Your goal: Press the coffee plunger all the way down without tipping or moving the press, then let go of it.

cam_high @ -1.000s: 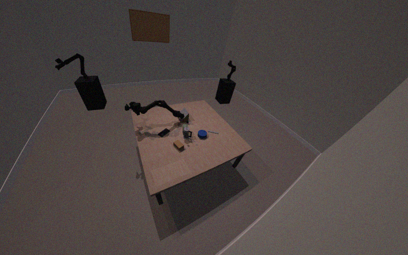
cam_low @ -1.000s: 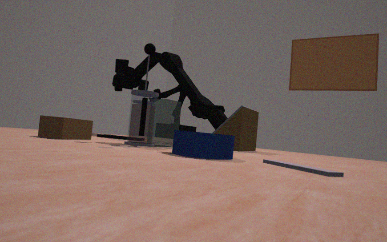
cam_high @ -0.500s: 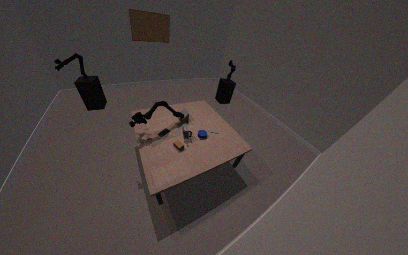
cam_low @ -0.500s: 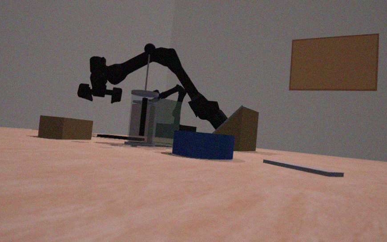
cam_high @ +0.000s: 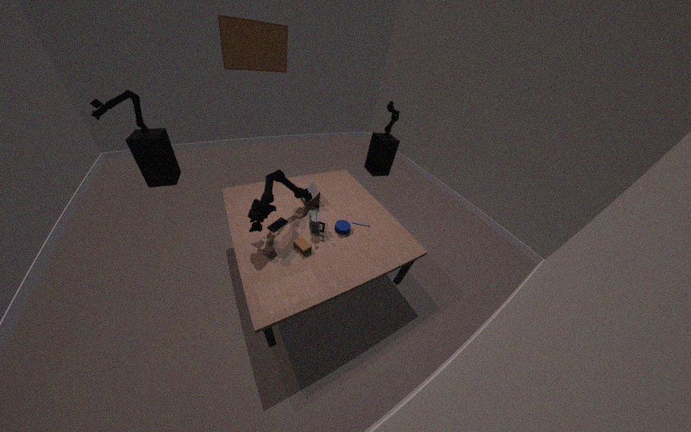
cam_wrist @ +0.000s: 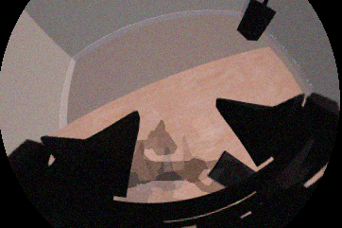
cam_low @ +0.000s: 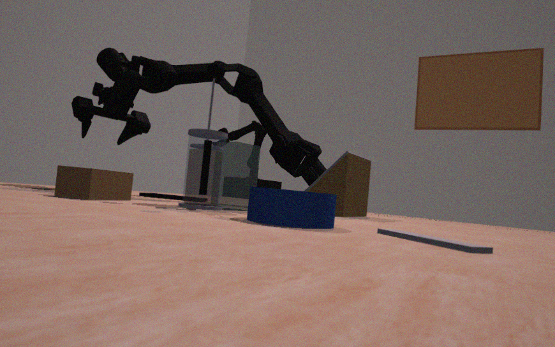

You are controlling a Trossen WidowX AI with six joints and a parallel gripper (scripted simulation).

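My gripper tip is now 46 cm to the right of the glass coffee press, 3 cm short of it and 1 cm above it. Also, from my gripper tip: brown box (32 cm to the left, 15 cm ahead, 10 cm below); then flat black slab (19 cm to the left, 13 cm below, 11 cm behind); then thin grey strip (84 cm to the left, 13 cm below, 2 cm ahead).
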